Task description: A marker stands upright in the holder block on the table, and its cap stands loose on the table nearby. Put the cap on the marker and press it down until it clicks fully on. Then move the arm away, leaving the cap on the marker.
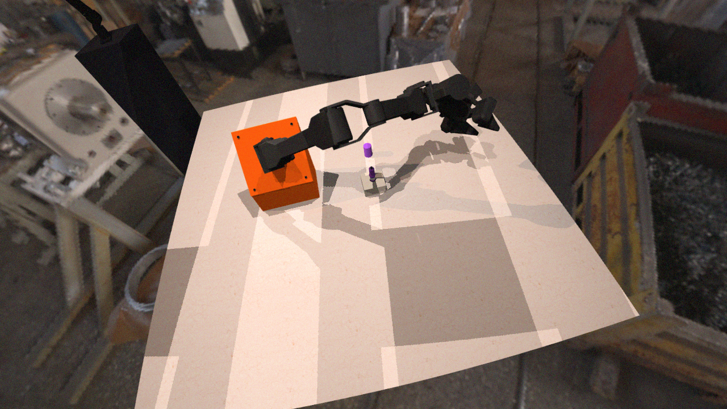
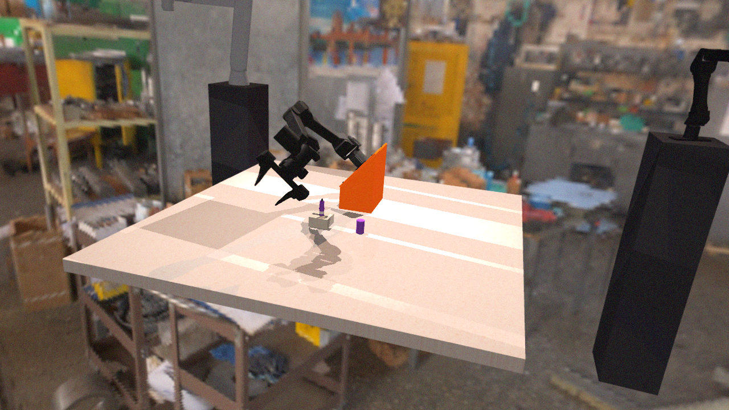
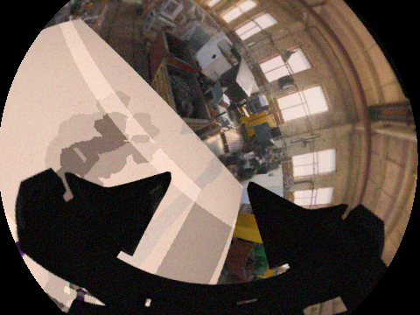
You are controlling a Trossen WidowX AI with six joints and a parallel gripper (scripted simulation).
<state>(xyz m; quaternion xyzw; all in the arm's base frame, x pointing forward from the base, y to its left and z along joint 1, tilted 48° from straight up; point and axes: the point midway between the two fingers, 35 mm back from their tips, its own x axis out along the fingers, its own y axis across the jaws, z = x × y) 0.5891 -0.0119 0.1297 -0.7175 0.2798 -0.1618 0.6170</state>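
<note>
My gripper tip is now 32 cm past the purple cap, 21 cm to the right of it and 18 cm above it. The rest, counted from my gripper tip: grey holder block: 33 cm behind, 5 cm to the left, 19 cm below.
</note>
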